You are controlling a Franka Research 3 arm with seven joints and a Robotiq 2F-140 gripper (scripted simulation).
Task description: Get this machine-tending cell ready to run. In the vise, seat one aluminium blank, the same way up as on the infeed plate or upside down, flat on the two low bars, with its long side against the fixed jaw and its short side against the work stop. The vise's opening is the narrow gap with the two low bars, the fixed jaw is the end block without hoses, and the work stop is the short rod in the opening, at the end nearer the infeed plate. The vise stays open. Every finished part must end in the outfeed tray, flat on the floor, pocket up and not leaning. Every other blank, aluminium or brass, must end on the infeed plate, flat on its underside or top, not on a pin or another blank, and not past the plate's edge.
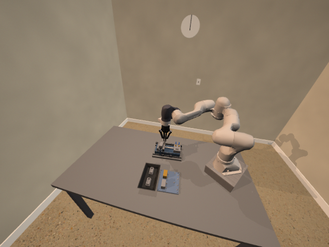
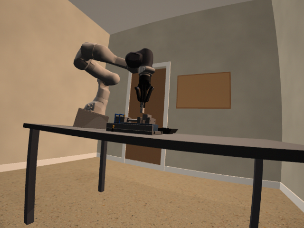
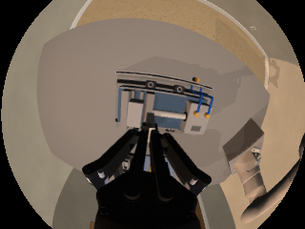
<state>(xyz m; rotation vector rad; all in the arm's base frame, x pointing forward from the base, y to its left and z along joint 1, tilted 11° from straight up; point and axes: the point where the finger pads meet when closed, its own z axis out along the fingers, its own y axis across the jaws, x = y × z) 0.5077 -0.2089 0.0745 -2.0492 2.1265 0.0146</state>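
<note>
My gripper is now 120 mm above the vise and 40 mm past it. Also, from my hand: brass blank (280 mm to the left, 130 mm below, 40 mm behind).
</note>
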